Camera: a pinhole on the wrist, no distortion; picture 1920 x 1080 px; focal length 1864.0 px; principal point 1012.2 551.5 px. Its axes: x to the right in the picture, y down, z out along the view. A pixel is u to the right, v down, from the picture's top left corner.
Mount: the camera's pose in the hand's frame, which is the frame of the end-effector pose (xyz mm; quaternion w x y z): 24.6 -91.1 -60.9 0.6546 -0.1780 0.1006 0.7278
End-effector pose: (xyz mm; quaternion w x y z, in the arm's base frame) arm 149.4 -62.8 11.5 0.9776 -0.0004 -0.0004 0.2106
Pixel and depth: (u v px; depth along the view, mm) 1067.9 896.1 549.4
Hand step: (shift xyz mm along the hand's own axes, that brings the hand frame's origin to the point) -147.1 120.0 427.4
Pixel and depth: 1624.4 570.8 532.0
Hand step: -62.5 270.3 357.9
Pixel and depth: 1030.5 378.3 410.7
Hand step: 9.7 73.1 317.2
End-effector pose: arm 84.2 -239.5 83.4 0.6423 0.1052 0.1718 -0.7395
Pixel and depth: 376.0 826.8 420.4
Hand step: -78.9 -70.8 375.0
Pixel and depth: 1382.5 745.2 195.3
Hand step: -23.4 16.1 101.2
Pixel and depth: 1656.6 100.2 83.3
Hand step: 31.6 -30.6 5.9
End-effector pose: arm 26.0 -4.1 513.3 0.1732 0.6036 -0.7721 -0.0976
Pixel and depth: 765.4 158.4 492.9
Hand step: 69.8 48.9 425.3
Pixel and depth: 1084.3 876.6 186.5
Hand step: -31.9 -17.7 104.4
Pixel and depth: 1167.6 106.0 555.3
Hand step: 81.4 178.4 441.4
